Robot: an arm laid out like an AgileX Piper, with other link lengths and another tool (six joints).
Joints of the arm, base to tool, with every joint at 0 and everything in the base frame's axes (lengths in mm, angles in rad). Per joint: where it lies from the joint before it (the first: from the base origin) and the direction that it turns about. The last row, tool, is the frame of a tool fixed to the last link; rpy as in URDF.
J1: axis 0 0 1 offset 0 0 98.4
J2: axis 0 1 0 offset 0 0 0
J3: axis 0 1 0 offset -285.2 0 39
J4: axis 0.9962 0 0.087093 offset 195.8 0 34.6
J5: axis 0 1 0 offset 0 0 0
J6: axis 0.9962 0 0.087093 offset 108.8 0 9.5
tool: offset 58.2 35 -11 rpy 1.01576 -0.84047 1.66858
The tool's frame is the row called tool.
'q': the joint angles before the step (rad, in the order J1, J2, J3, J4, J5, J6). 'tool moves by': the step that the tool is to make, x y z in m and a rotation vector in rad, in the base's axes. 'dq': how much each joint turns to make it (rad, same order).
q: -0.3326, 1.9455, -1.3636, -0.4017, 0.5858, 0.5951
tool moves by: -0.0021, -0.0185, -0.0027, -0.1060, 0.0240, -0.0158
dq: -0.0021, 0.0140, -0.0002, -0.1906, 0.0078, 0.1232
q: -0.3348, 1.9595, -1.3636, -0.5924, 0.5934, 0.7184
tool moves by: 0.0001, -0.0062, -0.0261, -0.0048, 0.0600, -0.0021
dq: -0.0060, 0.0671, 0.0004, -0.0449, -0.0048, 0.0265
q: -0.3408, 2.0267, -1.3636, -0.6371, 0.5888, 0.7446
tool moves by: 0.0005, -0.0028, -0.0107, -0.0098, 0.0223, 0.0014
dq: 0.0000, 0.0290, -0.0002, -0.0344, -0.0038, 0.0237
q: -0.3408, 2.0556, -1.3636, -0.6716, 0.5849, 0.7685
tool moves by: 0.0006, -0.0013, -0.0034, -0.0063, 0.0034, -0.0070
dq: 0.0016, 0.0101, 0.0002, -0.0227, -0.0001, 0.0262
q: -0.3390, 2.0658, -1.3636, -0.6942, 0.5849, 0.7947
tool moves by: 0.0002, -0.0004, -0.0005, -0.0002, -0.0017, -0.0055
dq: 0.0001, 0.0017, 0.0002, -0.0049, 0.0000, 0.0101
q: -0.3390, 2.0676, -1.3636, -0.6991, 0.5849, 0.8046
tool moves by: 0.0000, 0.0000, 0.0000, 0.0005, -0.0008, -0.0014
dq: 0.0000, -0.0001, 0.0004, -0.0002, -0.0002, 0.0019
